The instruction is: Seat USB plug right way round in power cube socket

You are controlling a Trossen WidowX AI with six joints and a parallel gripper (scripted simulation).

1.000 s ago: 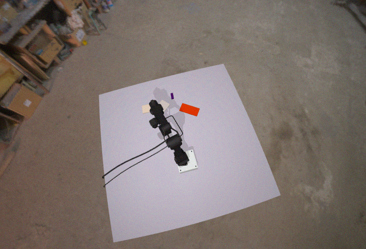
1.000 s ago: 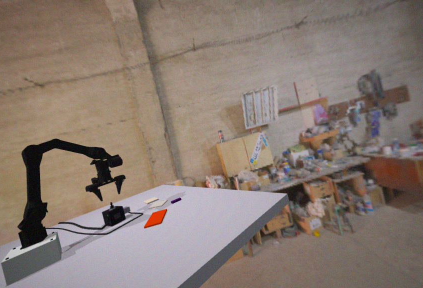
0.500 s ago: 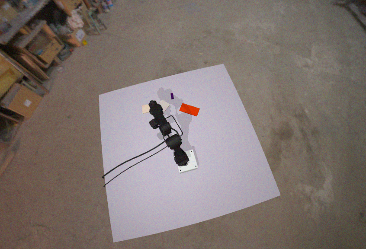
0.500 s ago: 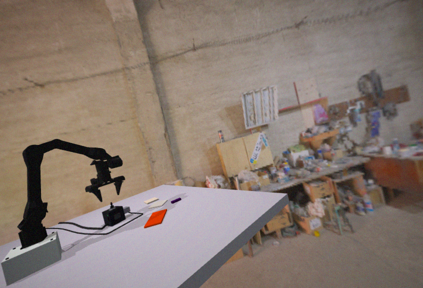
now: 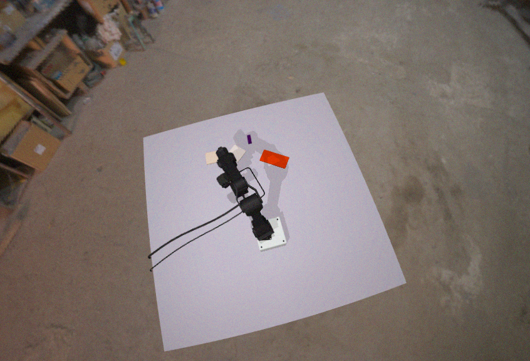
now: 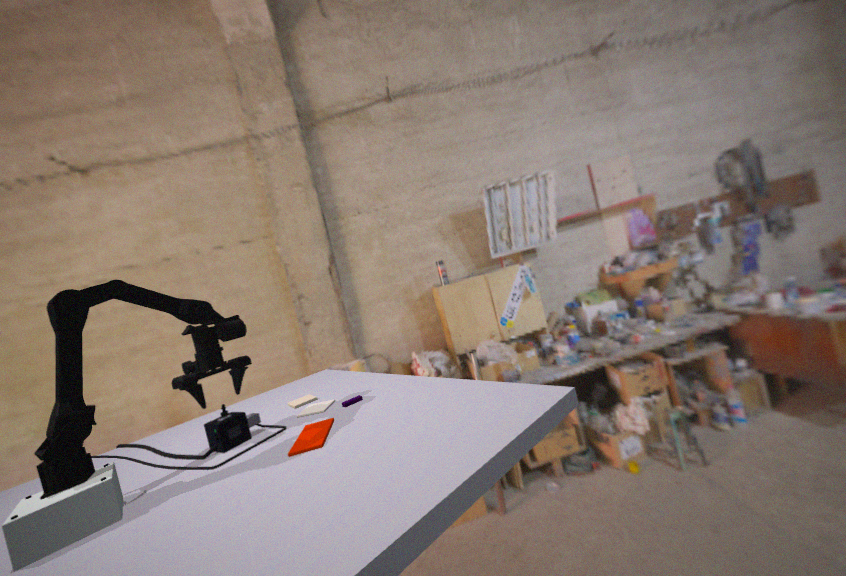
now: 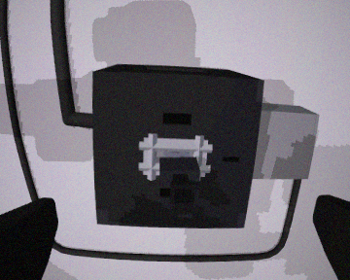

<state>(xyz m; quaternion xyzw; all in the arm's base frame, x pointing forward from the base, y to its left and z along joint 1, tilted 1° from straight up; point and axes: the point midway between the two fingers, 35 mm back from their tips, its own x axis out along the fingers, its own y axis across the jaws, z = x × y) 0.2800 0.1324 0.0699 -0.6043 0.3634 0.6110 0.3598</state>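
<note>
Right now the dark USB plug is 3 cm below my gripper tip. The rest, counted from my gripper tip: grey-framed socket (5 cm below); small purple piece (33 cm ahead, 12 cm below, 7 cm to the right); orange flat slab (22 cm to the right, 18 cm ahead, 12 cm below).
</note>
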